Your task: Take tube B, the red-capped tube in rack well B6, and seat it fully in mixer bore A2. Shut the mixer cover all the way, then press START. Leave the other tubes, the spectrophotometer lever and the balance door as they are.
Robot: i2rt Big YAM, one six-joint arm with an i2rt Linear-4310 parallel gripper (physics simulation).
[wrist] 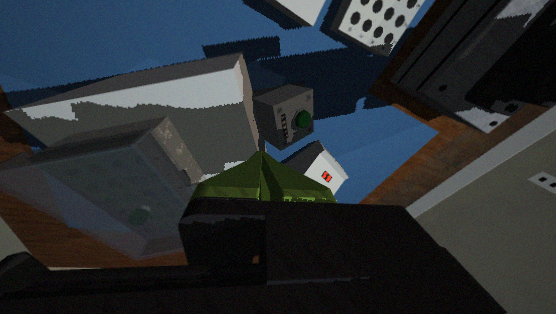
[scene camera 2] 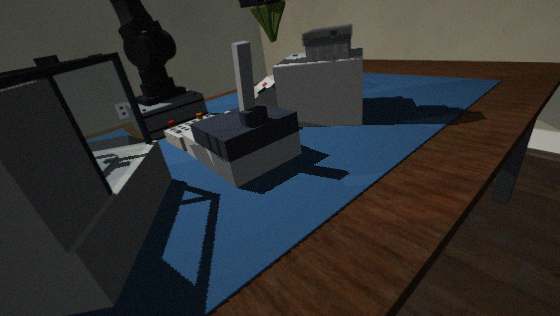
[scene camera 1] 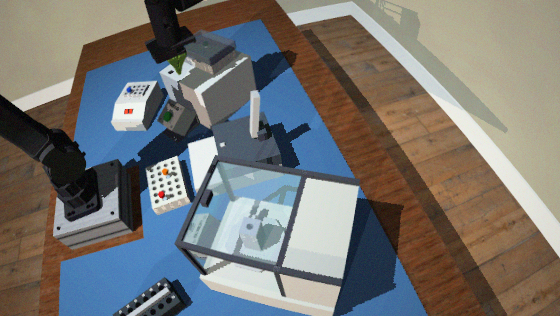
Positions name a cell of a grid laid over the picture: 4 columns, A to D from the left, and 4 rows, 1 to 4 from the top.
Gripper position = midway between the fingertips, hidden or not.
Observation:
My gripper (scene camera 1: B1) is shut and holds nothing. Also in view: a clear mixer cover (scene camera 2: C1), a mixer control panel (scene camera 1: B2), a glass-walled enclosure (scene camera 2: A3) and a device with an upright post (scene camera 2: B2).
The clear mixer cover also shows in the wrist view (wrist: A3). My gripper is seen too in the wrist view (wrist: B3). The mixer control panel is seen too in the wrist view (wrist: C2).

